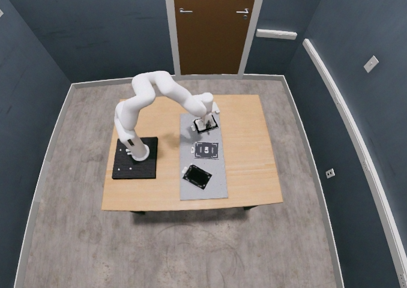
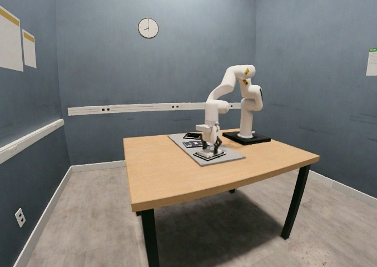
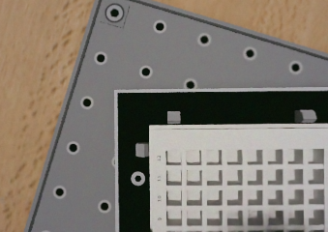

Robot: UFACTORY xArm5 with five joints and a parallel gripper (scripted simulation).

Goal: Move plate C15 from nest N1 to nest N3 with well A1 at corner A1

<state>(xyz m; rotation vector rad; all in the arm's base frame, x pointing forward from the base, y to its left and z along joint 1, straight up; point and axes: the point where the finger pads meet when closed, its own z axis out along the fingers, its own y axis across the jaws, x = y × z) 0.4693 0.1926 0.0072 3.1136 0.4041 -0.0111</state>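
Now: hand 10 mm above the white plate. Round my hand: black plate: 100 mm behind, 390 mm to the right, 10 mm below; then black nest: 20 mm below.
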